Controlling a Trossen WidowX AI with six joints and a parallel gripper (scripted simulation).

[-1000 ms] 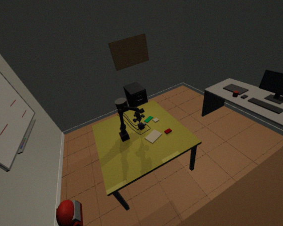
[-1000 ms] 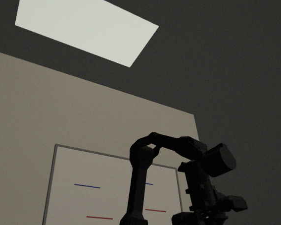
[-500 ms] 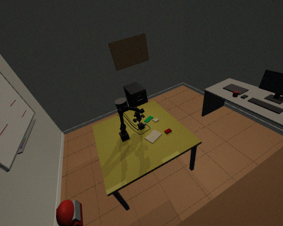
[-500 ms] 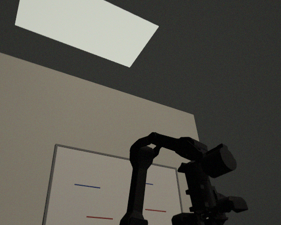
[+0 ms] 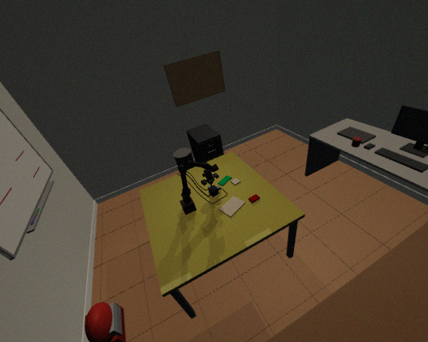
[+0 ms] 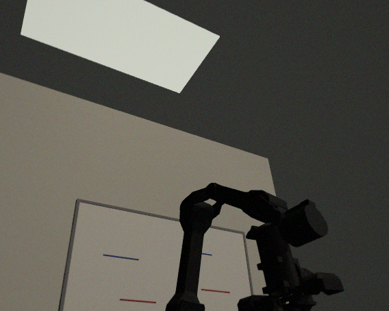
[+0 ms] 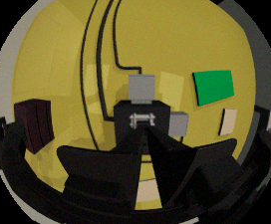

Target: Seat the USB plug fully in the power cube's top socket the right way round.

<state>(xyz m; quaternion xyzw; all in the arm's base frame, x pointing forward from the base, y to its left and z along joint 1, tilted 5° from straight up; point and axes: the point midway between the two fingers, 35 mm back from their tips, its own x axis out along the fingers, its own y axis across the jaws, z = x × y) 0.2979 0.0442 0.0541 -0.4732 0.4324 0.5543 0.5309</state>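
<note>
My gripper tip is 4 cm above the pale grey socket. From my gripper tip the other things lie so: red block (35 cm to the right, 27 cm ahead, 10 cm below); then green card (20 cm ahead, 11 cm below, 8 cm to the left).
</note>
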